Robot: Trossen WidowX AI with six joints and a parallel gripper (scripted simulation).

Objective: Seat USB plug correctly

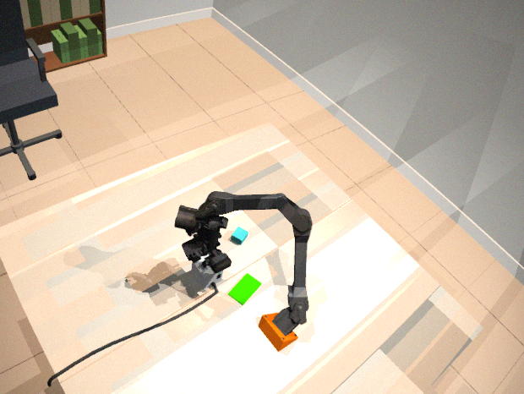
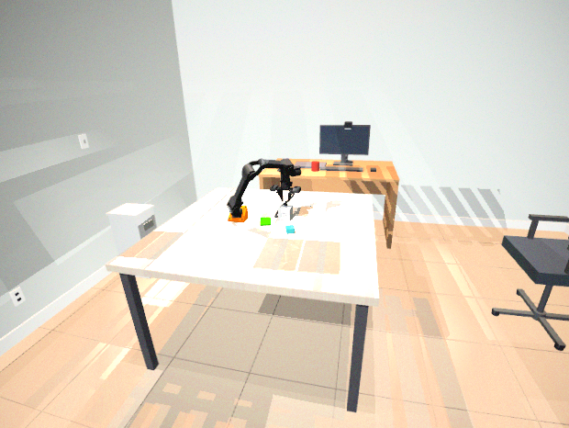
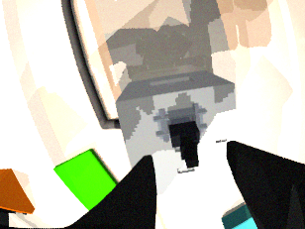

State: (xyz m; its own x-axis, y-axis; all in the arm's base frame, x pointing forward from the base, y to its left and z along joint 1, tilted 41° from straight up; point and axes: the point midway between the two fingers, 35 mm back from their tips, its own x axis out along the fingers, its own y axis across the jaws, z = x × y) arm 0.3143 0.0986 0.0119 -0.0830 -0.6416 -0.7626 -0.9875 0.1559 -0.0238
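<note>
My gripper tip is now 2 cm above the dark USB plug. The rest, counted from my gripper tip: flat green block: 12 cm behind, 8 cm to the right, 10 cm below; cyan block: 6 cm ahead, 21 cm to the right, 9 cm below.
</note>
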